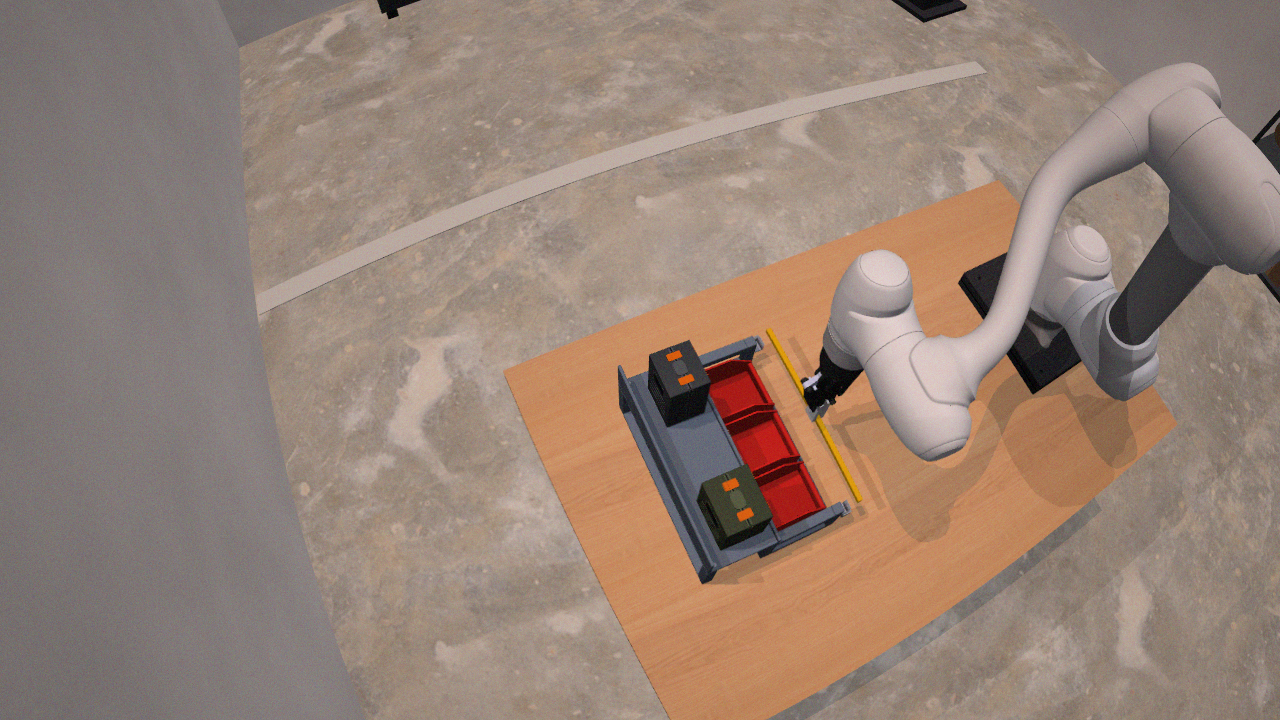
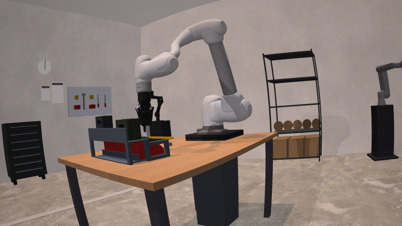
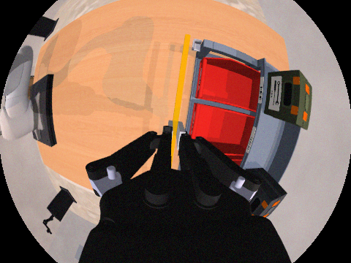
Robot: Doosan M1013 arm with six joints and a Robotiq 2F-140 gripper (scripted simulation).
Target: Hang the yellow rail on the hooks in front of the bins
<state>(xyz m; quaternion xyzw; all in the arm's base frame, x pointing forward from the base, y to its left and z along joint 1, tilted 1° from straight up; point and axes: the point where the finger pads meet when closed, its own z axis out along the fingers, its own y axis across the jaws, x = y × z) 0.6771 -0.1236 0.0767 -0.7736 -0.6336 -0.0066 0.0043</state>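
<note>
My hand is 11 cm above the rack bar, 3 cm short of it and 1 cm to the left of it. From my hand the other things lie so: green box: 25 cm ahead, 7 cm to the left, 3 cm above; yellow rail: 3 cm below; black box: 20 cm ahead, 16 cm to the right, 4 cm above.
</note>
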